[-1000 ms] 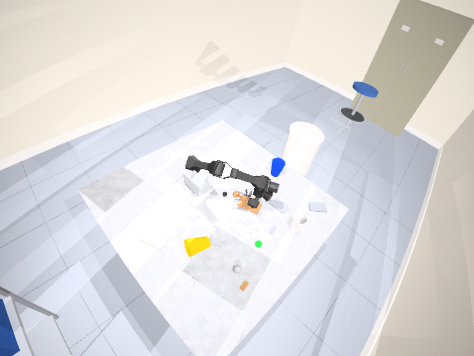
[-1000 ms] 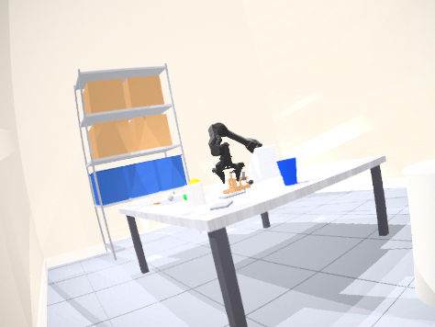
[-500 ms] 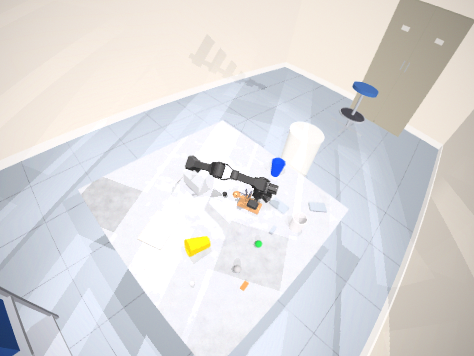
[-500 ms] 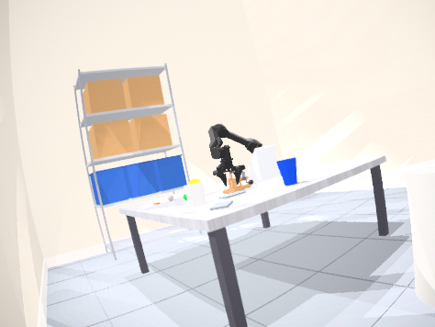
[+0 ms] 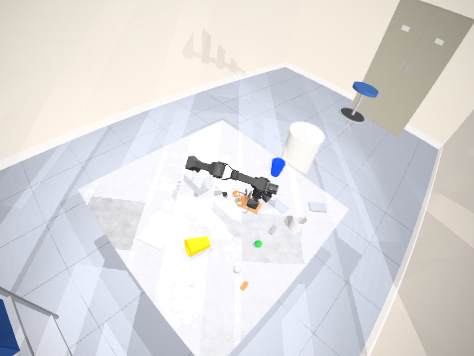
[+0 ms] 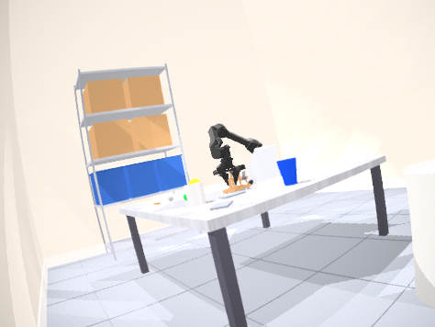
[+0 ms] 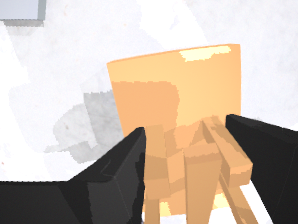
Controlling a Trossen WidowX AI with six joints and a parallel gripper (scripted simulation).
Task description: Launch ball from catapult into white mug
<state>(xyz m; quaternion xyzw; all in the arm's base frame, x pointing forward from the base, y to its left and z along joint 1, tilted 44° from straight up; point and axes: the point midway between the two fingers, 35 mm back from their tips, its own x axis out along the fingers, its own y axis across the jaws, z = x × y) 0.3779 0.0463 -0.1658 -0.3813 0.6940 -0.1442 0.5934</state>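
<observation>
Now: the dark ball 19 cm behind my gripper tip, 8 cm to the right of it and 2 cm below it. From my gripper tip the other things lie so: white mug 27 cm ahead, 10 cm to the left, 1 cm below; then green ball 20 cm ahead, 17 cm to the right, 1 cm below; then orange catapult 6 cm behind, 2 cm above, 1 cm to the right.
</observation>
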